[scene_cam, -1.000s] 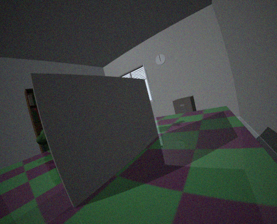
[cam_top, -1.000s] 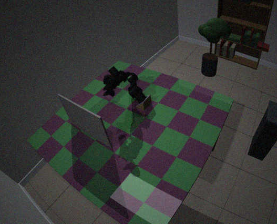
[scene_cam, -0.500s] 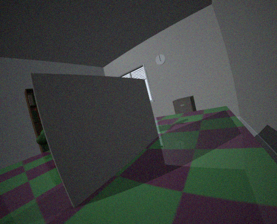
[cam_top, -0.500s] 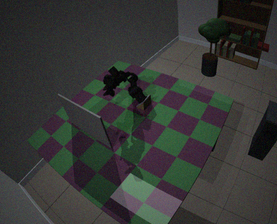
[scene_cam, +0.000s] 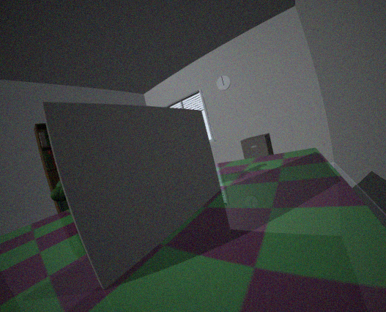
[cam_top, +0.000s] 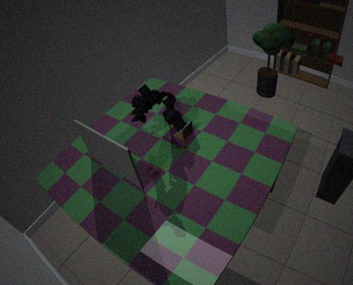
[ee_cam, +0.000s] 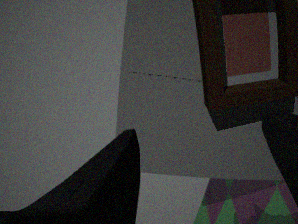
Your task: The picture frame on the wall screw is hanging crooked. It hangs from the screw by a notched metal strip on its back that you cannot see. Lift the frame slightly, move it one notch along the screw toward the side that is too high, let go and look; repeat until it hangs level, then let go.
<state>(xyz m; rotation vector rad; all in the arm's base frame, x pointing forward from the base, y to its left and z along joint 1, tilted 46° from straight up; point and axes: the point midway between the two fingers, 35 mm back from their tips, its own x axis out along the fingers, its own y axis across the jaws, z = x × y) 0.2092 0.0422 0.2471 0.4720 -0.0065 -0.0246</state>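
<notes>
The picture frame is 200 mm ahead of my gripper tip, 30 mm to the right of it and 90 mm below it. From my gripper tip the other things lie so: grey wall panel: 210 mm ahead, 40 mm to the right, 100 mm below.
</notes>
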